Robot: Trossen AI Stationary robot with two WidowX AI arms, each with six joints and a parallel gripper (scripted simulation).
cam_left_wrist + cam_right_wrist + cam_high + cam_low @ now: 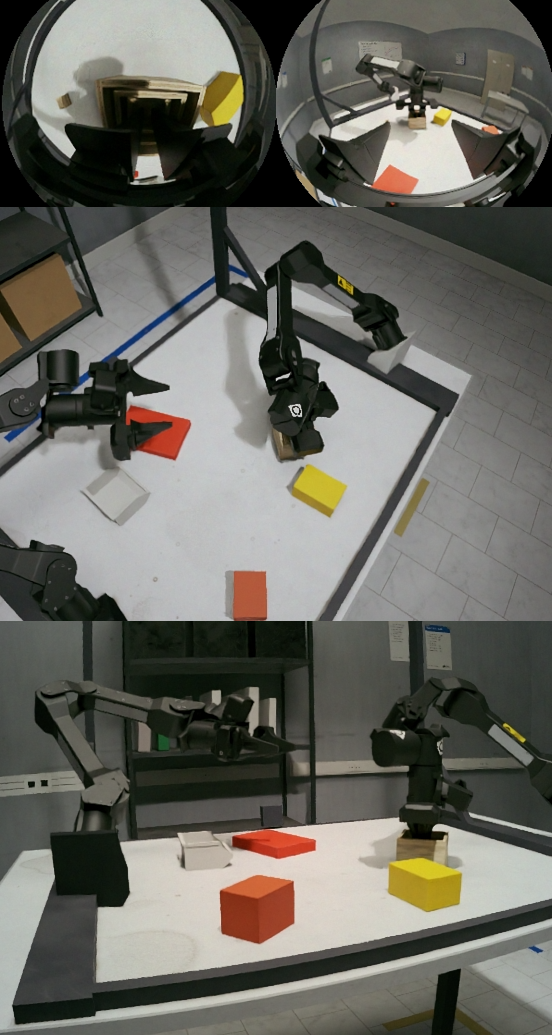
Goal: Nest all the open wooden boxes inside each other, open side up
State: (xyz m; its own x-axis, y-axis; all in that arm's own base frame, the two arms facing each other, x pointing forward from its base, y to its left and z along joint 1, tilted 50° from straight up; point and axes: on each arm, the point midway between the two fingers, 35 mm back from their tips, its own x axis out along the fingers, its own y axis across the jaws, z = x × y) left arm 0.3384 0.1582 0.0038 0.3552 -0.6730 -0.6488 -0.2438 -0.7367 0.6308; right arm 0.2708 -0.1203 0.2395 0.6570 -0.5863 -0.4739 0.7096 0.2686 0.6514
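Now: the small wooden box 4 cm below my left hand. The rest, counted from my left hand: medium wooden box 4 cm below; biggest wooden box 5 cm below; tiny wooden box 13 cm behind, 9 cm to the left, 6 cm below.
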